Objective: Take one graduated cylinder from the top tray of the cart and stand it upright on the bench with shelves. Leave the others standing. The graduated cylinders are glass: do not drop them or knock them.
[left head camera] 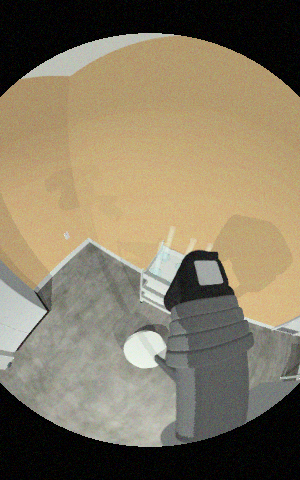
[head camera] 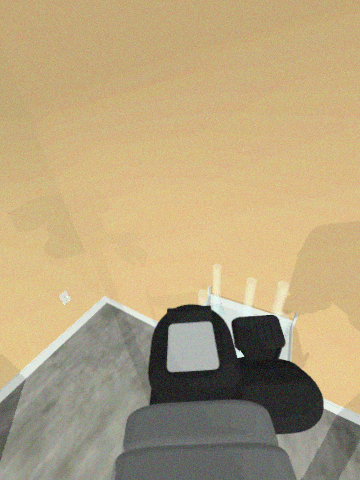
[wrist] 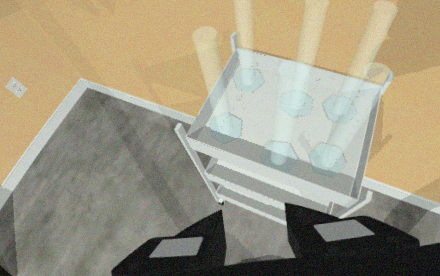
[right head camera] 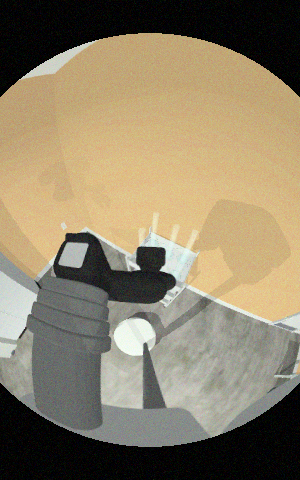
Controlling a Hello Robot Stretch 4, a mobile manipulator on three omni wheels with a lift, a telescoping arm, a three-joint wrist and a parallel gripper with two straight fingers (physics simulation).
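Places are measured from the robot's base along level axes (x ahead, y left, z up), in millimetres.
Pixels of known places: gripper, between the fingertips: point(wrist: 255, 225); robot's base, origin of its link: point(left head camera: 144, 348) point(right head camera: 135, 335).
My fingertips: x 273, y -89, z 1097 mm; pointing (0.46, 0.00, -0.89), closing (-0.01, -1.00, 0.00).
For each thing: its top centre in the pictures, then the offset to it from my fingertips. "spot": a spot on its surface instead.
- top tray, a spot on its surface: point(wrist: 370, 145) spot: 202 mm ahead, 303 mm right, 395 mm down
- white cart, a spot on its surface: point(wrist: 199, 165) spot: 290 mm ahead, 141 mm left, 586 mm down
In the wrist view several clear glass graduated cylinders point(wrist: 215, 82) point(head camera: 216, 281) point(left head camera: 170, 236) point(right head camera: 155, 227), with hexagonal bases, stand upright on the top tray point(wrist: 370, 145) of the white cart point(wrist: 199, 165) point(left head camera: 142, 287). They stand in a front row and a back row, apart from one another. My gripper point(wrist: 255, 225) is open and empty at the bottom of the wrist view, on the near side of the cart; no cylinder is between its fingers. In the head views the black wrist hides part of the tray, and the fingers cannot be made out. I cannot identify the bench with shelves.
White furniture point(left head camera: 17, 312) stands at the left edge of the left head view. Part of another pale piece point(left head camera: 290, 377) shows at the right edge. A round white disc point(left head camera: 145, 349) point(right head camera: 135, 336) is near the arm. A tan wall point(head camera: 175, 150) rises behind the cart.
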